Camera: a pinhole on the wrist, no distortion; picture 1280 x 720 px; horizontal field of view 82.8 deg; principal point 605.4 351.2 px. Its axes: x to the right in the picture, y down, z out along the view. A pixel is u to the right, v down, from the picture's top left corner.
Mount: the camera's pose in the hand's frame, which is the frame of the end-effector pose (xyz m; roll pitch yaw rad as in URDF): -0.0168 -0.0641 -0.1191 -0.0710 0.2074 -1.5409
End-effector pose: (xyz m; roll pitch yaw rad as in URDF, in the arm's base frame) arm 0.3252 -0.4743 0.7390 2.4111 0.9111 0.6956
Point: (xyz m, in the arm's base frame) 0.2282 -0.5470 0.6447
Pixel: 591 349
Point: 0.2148 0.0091 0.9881
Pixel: behind the camera
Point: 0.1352 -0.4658 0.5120
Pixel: 1024 587
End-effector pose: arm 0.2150 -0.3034 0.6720 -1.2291 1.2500 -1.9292
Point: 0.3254 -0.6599 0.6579
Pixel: 657 493
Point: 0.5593 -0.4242 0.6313
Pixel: 83 405
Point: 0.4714 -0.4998 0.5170
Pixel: 229 657
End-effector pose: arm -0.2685 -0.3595 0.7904 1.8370 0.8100 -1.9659
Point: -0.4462 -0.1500 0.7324
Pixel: 445 247
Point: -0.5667 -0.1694 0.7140
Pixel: 353 351
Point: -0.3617 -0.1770 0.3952
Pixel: 905 649
